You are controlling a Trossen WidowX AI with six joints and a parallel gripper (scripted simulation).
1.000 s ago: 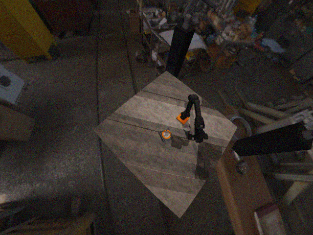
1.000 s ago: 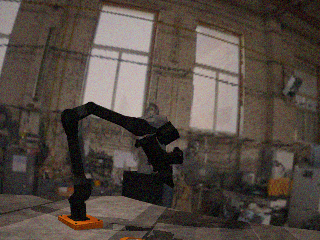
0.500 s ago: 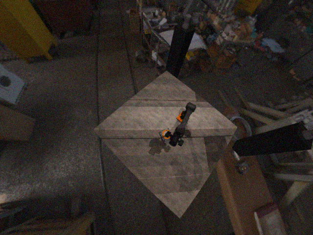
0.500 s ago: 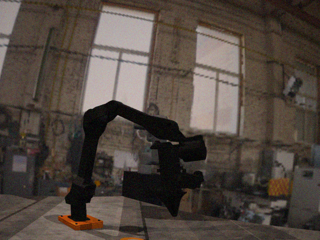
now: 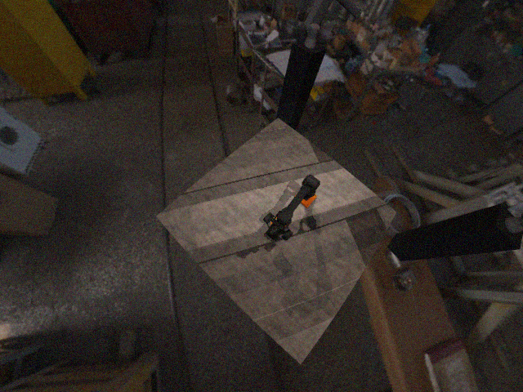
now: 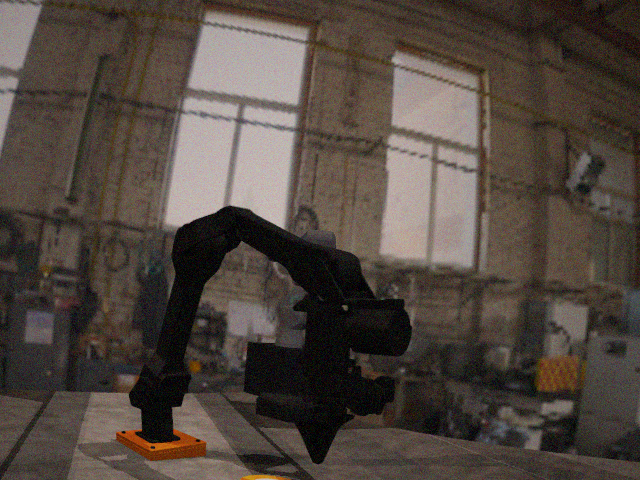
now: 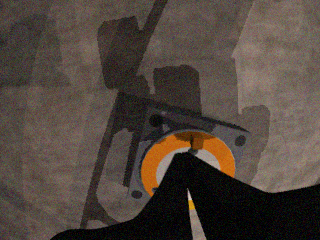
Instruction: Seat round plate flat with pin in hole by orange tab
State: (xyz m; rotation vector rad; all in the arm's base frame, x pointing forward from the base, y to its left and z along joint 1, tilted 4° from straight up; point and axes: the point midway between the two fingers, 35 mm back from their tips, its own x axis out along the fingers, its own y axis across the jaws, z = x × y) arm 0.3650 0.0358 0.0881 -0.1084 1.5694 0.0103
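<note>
The round plate lies 3 cm behind my gripper tip, 2 cm to the right of it and 5 cm below it. Also, from my gripper tip: dark grey base: 5 cm behind, 2 cm to the right, 6 cm below.
</note>
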